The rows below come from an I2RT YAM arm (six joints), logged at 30 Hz.
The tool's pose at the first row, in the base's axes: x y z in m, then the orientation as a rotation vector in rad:
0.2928, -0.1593, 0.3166, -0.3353, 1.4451, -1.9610
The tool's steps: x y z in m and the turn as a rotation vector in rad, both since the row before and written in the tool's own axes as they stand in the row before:
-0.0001, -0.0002, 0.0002, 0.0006, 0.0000, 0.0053
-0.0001, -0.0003, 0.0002, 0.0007, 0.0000, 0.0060
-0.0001, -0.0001, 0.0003, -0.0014, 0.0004, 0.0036
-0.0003, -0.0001, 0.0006, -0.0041, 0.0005, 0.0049
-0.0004, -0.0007, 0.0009, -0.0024, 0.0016, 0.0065
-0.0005, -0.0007, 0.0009, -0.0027, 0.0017, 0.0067
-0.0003, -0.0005, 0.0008, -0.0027, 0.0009, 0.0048
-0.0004, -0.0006, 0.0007, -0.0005, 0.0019, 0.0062
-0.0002, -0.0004, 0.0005, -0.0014, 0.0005, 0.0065
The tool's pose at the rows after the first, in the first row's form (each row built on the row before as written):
0.2929, -0.1594, 0.3169, -0.3309, 1.4440, -1.9572
0.2930, -0.1594, 0.3173, -0.3259, 1.4427, -1.9529
0.2932, -0.1595, 0.3175, -0.3233, 1.4440, -1.9493
0.2937, -0.1597, 0.3179, -0.3209, 1.4480, -1.9429
0.2942, -0.1600, 0.3189, -0.3154, 1.4508, -1.9368
0.2948, -0.1603, 0.3200, -0.3098, 1.4539, -1.9304
0.2953, -0.1606, 0.3208, -0.3064, 1.4567, -1.9251
0.2958, -0.1608, 0.3217, -0.3000, 1.4578, -1.9206
0.2961, -0.1610, 0.3223, -0.2951, 1.4588, -1.9147

